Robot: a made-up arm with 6 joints. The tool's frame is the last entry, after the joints. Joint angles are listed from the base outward. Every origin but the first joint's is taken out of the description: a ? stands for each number. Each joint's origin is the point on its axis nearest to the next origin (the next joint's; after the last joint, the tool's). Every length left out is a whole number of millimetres.
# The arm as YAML. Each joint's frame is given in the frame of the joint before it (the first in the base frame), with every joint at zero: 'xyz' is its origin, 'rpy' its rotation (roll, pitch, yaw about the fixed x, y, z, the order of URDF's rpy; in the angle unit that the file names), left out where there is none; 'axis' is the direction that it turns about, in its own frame. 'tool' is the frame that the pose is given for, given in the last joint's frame.
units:
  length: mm
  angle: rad
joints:
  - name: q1
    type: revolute
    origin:
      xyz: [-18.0, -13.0, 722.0]
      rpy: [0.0, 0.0, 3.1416]
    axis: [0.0, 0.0, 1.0]
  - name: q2
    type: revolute
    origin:
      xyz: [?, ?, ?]
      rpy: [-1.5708, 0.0, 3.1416]
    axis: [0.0, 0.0, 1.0]
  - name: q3
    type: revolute
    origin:
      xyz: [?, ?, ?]
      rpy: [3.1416, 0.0, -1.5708]
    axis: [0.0, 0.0, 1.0]
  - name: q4
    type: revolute
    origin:
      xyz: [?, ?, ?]
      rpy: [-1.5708, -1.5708, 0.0]
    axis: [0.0, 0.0, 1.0]
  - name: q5
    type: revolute
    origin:
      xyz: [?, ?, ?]
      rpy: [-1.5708, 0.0, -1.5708]
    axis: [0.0, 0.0, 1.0]
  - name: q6
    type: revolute
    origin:
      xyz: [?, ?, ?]
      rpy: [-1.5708, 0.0, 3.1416]
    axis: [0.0, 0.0, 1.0]
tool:
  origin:
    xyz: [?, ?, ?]
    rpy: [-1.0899, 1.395, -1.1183]
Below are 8 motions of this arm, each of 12 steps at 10 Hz.
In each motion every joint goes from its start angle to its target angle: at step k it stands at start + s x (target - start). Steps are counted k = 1, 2, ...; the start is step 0. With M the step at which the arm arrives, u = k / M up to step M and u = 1 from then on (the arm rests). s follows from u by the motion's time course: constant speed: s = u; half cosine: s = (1 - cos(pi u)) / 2; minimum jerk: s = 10 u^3 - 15 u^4 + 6 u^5.
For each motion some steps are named. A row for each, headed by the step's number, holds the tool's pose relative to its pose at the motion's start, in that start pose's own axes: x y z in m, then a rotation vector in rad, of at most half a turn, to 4 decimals.
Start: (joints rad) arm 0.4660 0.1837 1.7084 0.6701 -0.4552 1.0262
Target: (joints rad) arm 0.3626 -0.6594 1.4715 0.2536 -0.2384 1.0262
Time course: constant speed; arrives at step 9
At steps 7, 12:
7: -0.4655 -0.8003 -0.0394 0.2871 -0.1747 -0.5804
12: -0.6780 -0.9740 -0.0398 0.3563 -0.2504 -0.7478

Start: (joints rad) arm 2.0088 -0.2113 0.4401 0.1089 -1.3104 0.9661
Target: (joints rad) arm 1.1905 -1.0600 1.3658 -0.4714 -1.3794 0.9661
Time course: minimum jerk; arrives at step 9
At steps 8, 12:
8: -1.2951 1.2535 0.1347 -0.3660 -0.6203 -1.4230
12: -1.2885 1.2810 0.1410 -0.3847 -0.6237 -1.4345

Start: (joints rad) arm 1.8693 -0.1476 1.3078 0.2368 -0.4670 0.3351
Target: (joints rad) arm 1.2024 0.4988 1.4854 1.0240 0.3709 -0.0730
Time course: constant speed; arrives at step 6
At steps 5, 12:
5: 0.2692 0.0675 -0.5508 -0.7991 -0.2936 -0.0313
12: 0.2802 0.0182 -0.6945 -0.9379 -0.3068 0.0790

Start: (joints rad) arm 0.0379 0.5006 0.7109 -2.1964 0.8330 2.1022
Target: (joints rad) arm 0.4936 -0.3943 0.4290 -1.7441 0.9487 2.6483
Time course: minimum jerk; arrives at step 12
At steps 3, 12:
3: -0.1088 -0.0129 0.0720 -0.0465 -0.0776 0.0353
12: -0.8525 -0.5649 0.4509 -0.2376 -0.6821 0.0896

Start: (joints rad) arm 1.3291 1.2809 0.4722 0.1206 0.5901 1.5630
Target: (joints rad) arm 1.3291 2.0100 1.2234 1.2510 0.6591 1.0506
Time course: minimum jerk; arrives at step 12
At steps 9, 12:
9: 0.0240 0.3516 0.1266 -0.2849 -0.6176 0.1071
12: 0.0063 0.3966 0.1409 -0.3190 -0.6845 0.1383

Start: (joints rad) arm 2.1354 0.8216 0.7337 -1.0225 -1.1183 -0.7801
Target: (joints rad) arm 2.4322 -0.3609 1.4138 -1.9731 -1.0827 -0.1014
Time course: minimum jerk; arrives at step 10
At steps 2, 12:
2: -0.0913 0.0634 -0.1181 -0.1038 0.0212 0.1036
12: -1.5345 -1.1704 -1.5965 -1.7976 0.6367 1.7706

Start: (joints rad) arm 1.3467 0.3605 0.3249 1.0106 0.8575 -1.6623
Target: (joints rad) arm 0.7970 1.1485 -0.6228 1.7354 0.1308 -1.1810
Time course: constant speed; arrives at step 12
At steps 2, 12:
2: -0.1225 -0.3800 -0.2058 -0.0594 0.1892 -0.3526
12: -1.6019 -0.6832 -1.1920 0.0821 1.6240 -1.0669

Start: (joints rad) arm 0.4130 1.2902 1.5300 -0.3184 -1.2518 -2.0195
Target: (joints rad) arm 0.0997 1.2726 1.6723 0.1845 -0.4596 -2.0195
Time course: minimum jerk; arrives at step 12
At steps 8, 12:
8: -0.3766 0.2442 0.3016 -0.0072 -0.1202 0.9244
12: -0.4938 0.2658 0.3737 -0.0585 -0.1770 1.1527

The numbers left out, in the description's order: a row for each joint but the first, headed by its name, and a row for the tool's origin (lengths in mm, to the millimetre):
q2: -90.0 10.0 0.0
q3: -13.0 -556.0 0.0
q4: 273.0 -994.0 0.0
q5: 20.0 5.0 0.0
q6: 17.0 223.0 0.0
tool: -18.0 15.0 0.0

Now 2 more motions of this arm.
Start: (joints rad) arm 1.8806 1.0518 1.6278 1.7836 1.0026 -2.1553
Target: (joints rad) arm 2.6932 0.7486 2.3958 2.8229 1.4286 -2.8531
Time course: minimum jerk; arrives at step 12
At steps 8, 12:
8: -0.4177 0.9205 0.3964 -0.3069 -0.0373 0.2118
12: -0.6569 0.9817 0.4422 -0.2455 -0.1304 0.1606

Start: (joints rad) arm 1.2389 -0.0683 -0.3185 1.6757 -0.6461 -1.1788
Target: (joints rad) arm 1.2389 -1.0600 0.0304 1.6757 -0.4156 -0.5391
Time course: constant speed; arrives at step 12
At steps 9, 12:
9: -0.6640 -0.9665 0.3790 0.1549 -0.7002 -0.4413
12: -1.0015 -1.2431 0.2630 0.1899 -0.8829 -0.6804

